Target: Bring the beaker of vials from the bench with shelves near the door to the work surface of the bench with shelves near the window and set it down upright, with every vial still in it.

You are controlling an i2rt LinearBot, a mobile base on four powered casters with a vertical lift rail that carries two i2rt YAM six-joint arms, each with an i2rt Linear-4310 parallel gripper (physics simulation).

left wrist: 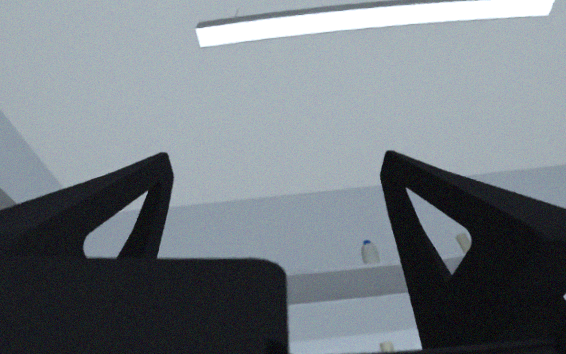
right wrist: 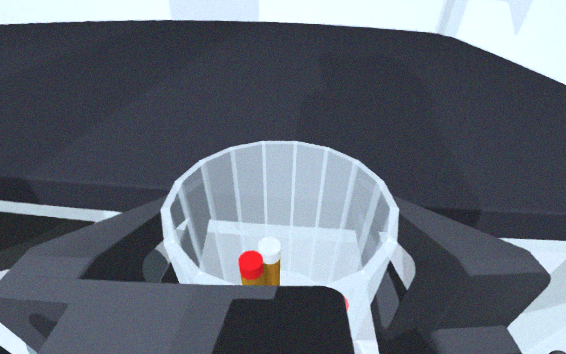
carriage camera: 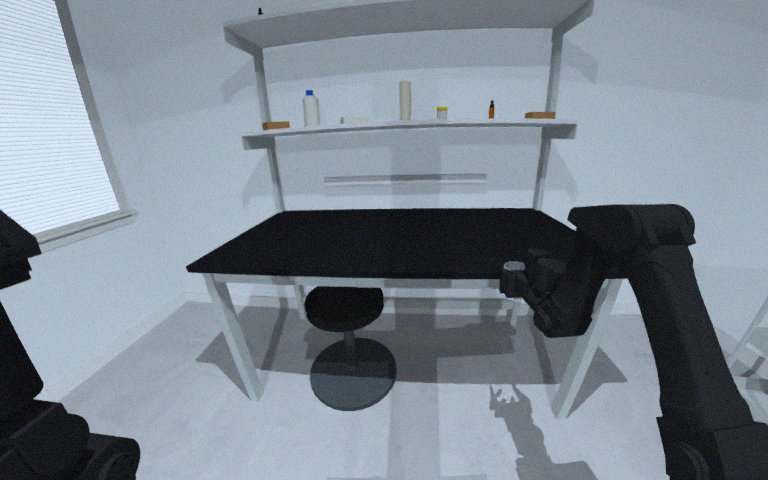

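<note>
The clear beaker [carriage camera: 513,271] [right wrist: 292,185] is upright between the fingers of my right gripper [carriage camera: 515,283], which is shut on it. In the right wrist view a red-capped vial [right wrist: 251,265] and a white-capped vial [right wrist: 270,252] stand inside it; a bit of another red cap [right wrist: 346,304] shows through its wall, and the lower part is hidden by the gripper body. In the carriage view the beaker is in front of the near edge of the black work surface [carriage camera: 373,243] [right wrist: 225,90], towards its right end. My left gripper [left wrist: 277,163] is open and empty, pointing up at the ceiling.
A round black stool [carriage camera: 344,308] stands under the bench's front edge. The lower shelf [carriage camera: 373,129] holds a blue-capped bottle [carriage camera: 310,110] [left wrist: 370,252], a tall pale cylinder [carriage camera: 404,100], a yellow-lidded jar [carriage camera: 442,113], a small amber bottle [carriage camera: 491,110] and orange-brown boxes. A window [carriage camera: 50,124] is at the left.
</note>
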